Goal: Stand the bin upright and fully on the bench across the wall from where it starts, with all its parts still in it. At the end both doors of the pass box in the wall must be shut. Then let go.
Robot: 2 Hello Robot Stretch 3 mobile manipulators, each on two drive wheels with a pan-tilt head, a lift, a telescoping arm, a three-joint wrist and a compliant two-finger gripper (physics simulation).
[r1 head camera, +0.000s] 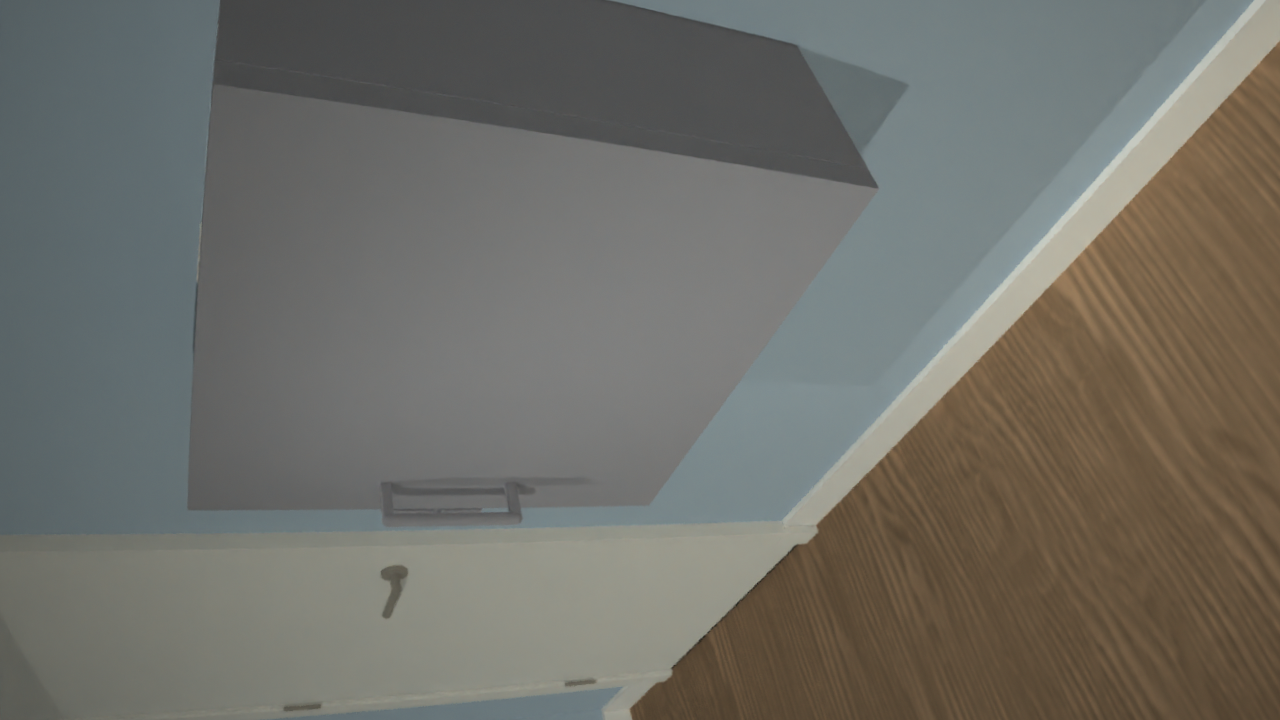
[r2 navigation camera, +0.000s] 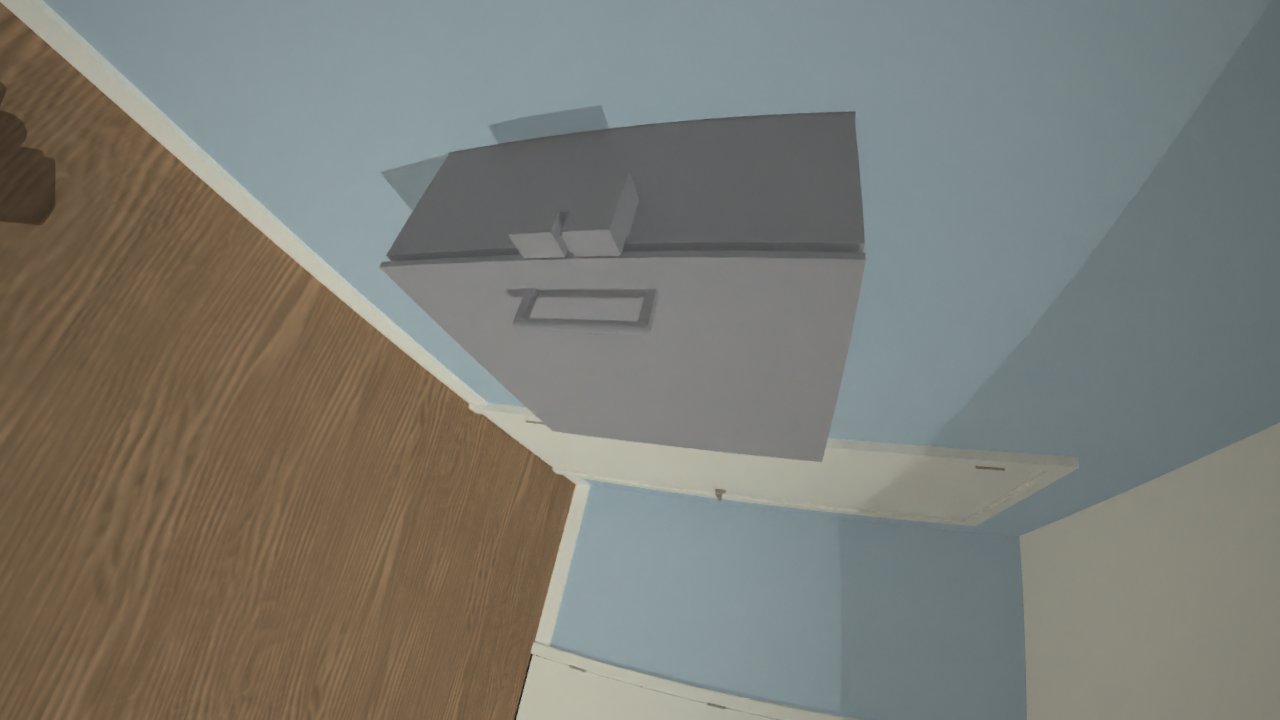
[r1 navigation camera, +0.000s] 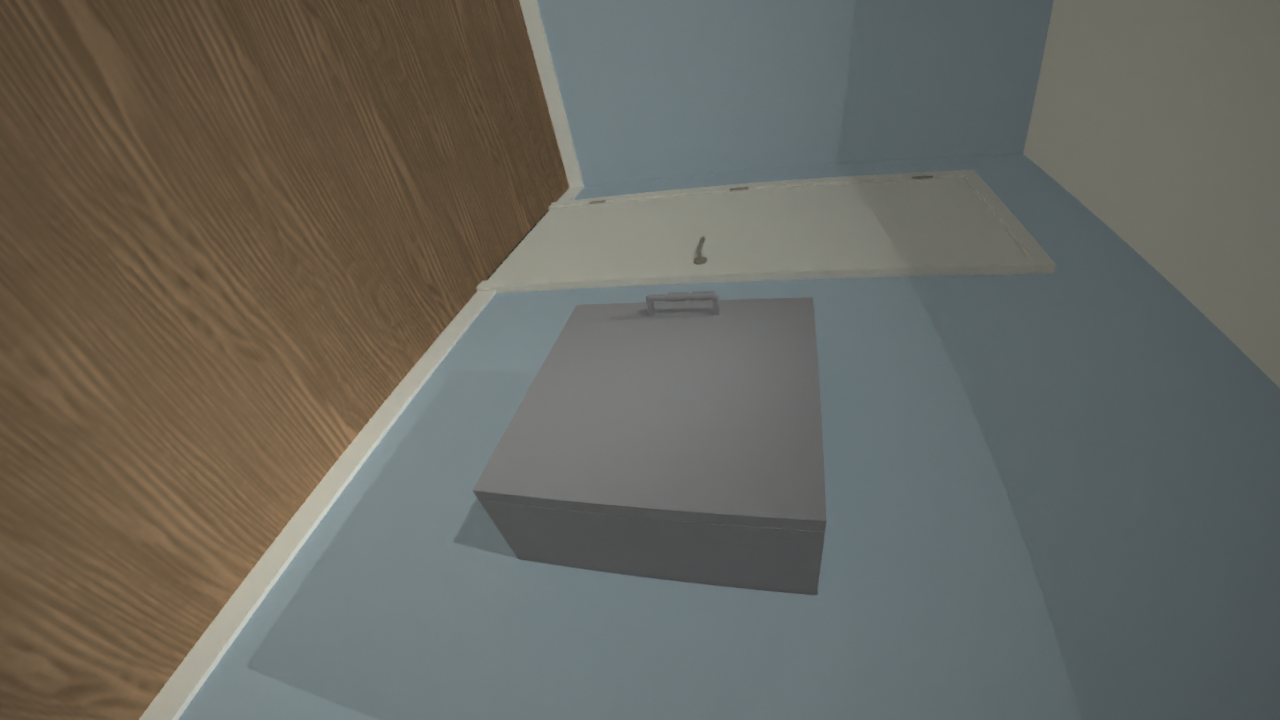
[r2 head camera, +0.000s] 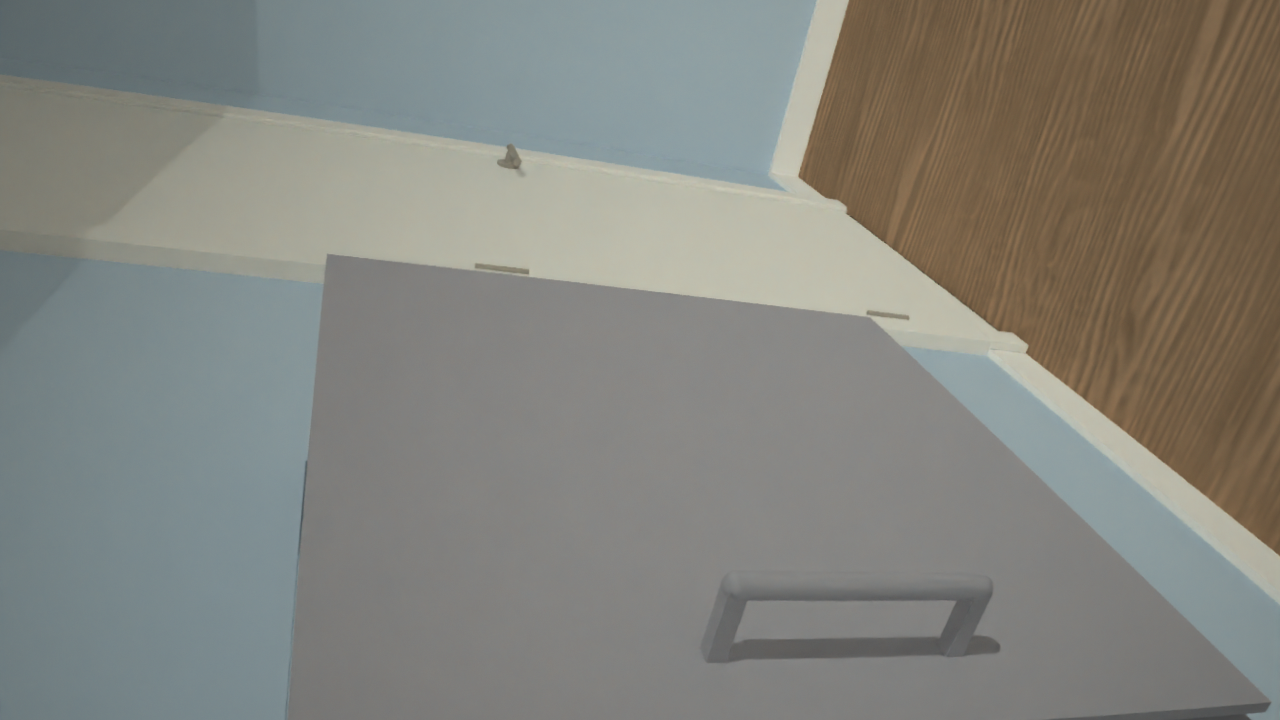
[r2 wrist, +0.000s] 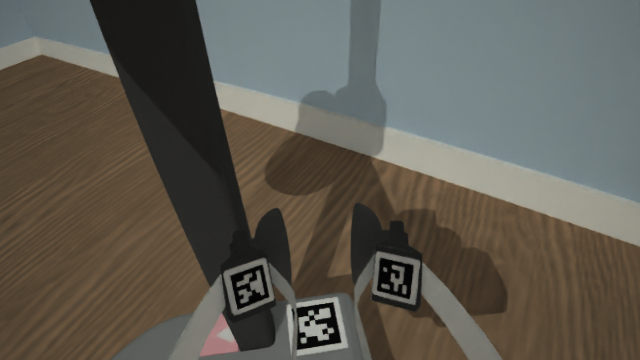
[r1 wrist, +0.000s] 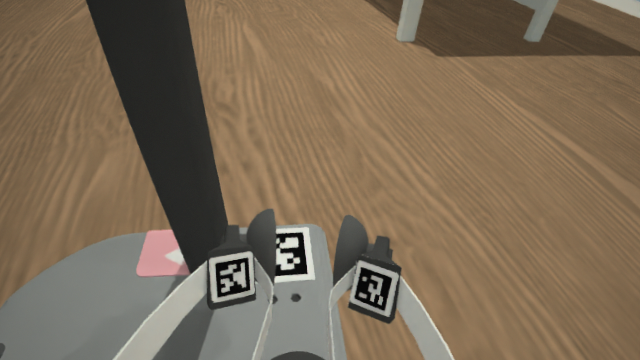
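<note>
On r1's side, the grey pass box's door point(r1 head camera: 492, 313) point(r1 navigation camera: 671, 402) looks shut against its box, with a bar handle point(r1 head camera: 452, 517) point(r1 navigation camera: 682, 297) near one edge. On r2's side, its other door point(r2 head camera: 572, 447) point(r2 navigation camera: 707, 358) also looks shut, with a bar handle point(r2 head camera: 859, 586) and a small latch point(r2 navigation camera: 590, 240) at the box edge. r1's gripper point(r1 wrist: 306, 245) is open and empty above its own base, away from the box. r2's gripper point(r2 wrist: 320, 242) is open and empty above its own base, near a wall. The bin does not show in these views.
White legs point(r1 wrist: 410, 20) of a piece of furniture stand on the floor at the top right of r1's wrist view. White room doors point(r1 head camera: 268, 617) point(r1 navigation camera: 805, 223) point(r2 head camera: 626, 214) point(r2 navigation camera: 859, 474) stand beside the pass box. A skirting board point(r2 wrist: 450, 155) runs along the wall near r2.
</note>
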